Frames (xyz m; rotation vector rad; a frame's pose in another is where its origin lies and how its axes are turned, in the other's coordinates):
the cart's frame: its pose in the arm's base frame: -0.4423 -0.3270 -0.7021 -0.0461 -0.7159 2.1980
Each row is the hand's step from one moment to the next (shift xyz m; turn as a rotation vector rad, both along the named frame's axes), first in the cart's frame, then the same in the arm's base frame.
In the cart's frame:
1: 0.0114 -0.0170 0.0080 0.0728 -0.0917 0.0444
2: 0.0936 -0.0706 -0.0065 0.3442 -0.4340 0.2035
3: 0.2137 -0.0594 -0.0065 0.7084 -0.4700 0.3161
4: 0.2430 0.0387 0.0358 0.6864 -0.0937 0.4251
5: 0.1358 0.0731 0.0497 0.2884 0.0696 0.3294
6: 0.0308 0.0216 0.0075 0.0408 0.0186 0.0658
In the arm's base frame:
1: 0.0020 0.0130 0.0176 0.0027 0.0778 0.0981
2: -0.0127 0.1060 0.0488 0.0147 0.3709 0.4588
3: -0.1014 0.1857 0.0667 -0.2354 0.5947 0.6431
4: -0.2000 0.1359 0.0582 -0.5089 0.3332 0.5391
5: -0.1550 0.0352 0.0313 -0.3283 0.0118 0.2976
6: -0.0377 0.0072 0.0014 -0.0575 -0.0120 0.0538

